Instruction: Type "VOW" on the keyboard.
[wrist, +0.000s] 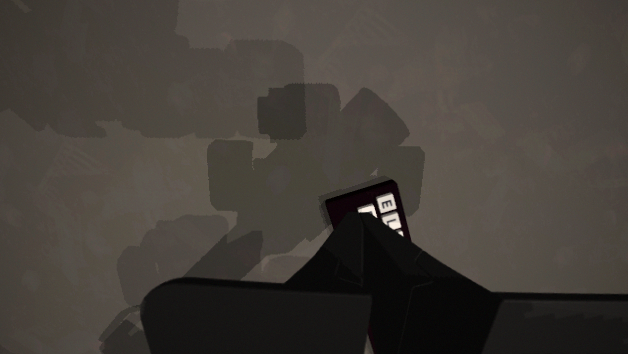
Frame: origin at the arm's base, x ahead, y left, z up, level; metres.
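Seen in the pictures: gripper, fingertip midpoint: (pixel 356 223).
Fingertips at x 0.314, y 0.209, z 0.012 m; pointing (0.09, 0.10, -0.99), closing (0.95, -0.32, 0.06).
Pixels of each thing's top centre, then the offset from my fingertips to it. Level surfaces: height alone.
- keyboard at its top centre: (pixel 388 288) dz -0.120, dx +0.018, dy -0.125 m
- E key at its top centre: (pixel 386 203) dz -0.120, dx +0.034, dy -0.046 m
- L key at its top centre: (pixel 391 222) dz -0.120, dx +0.035, dy -0.063 m
- F key at its top centre: (pixel 367 214) dz -0.120, dx +0.017, dy -0.050 m
- grey-brown mottled surface at its surface level: dz -0.138 m
The keyboard (pixel 345 206) is a dark maroon board with white keys. Its far end shows in the wrist view, right of centre and tilted. The E key (pixel 386 203) is in full view, and the L key (pixel 391 220) below it is partly covered. The F key (pixel 367 210) shows in part at the fingertips. The rest of the keyboard, with any V, O or W key, is hidden behind the fingers. My gripper (pixel 356 223) is shut and empty, its tips over the keyboard near the F key. I cannot tell whether the tips touch it.
A grey-brown mottled surface (pixel 525 125) lies around the keyboard. Dark shadows of the arm and gripper fall across it, at the left and centre and around the keyboard's far end.
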